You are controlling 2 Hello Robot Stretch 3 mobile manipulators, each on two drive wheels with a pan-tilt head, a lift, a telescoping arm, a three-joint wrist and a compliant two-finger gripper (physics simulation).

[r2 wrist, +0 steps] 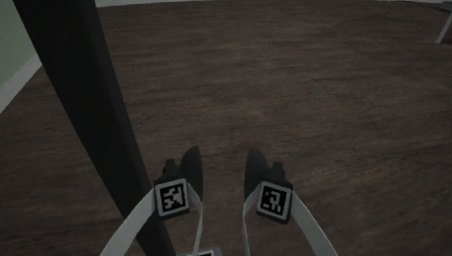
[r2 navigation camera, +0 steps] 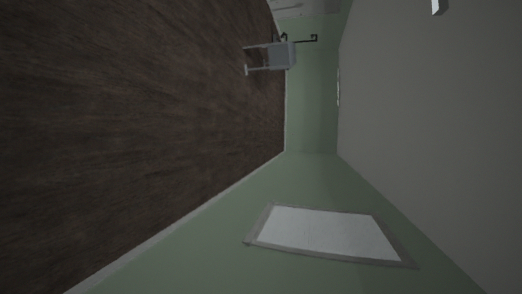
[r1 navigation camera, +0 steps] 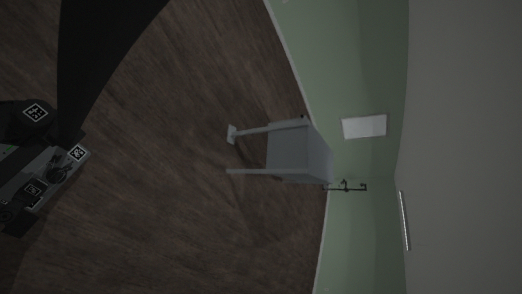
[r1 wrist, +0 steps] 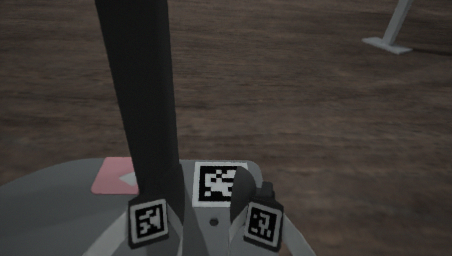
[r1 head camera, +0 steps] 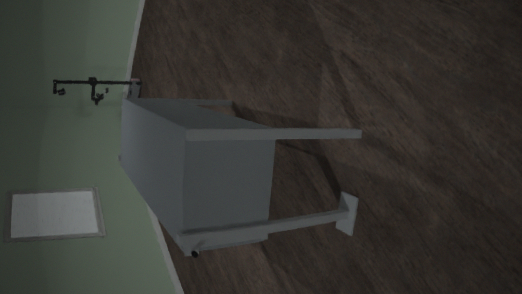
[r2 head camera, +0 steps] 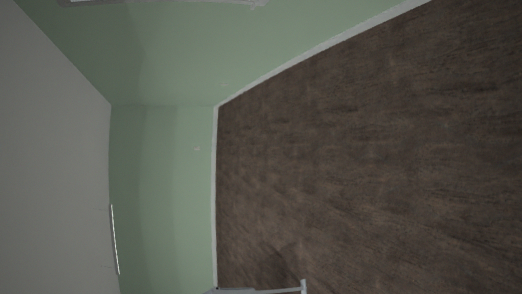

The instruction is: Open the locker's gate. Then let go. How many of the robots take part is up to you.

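Observation:
The locker appears to be the grey box on legs (r1 head camera: 227, 185) (r1 navigation camera: 287, 150) (r2 navigation camera: 281, 55), which looks sideways in the head and navigation views. A small dark knob (r1 head camera: 194, 254) is near its top corner. I cannot make out which panel is the gate or whether it is open. Part of the box and a leg (r2 head camera: 280, 290) show at the bottom edge of the r2 head view. My r1 gripper (r1 wrist: 207, 187) is open, empty, low over its own base and apart from the locker. My r2 gripper (r2 wrist: 223, 172) is open and empty above the floor, far from the locker.
A black stand with hooks (r1 head camera: 95, 82) (r1 navigation camera: 345, 189) is behind the locker by the green wall. A leg with a flat foot (r1 wrist: 387, 45) shows at the upper right of the r1 wrist view. A framed panel (r2 navigation camera: 325, 235) is on the wall beside r2.

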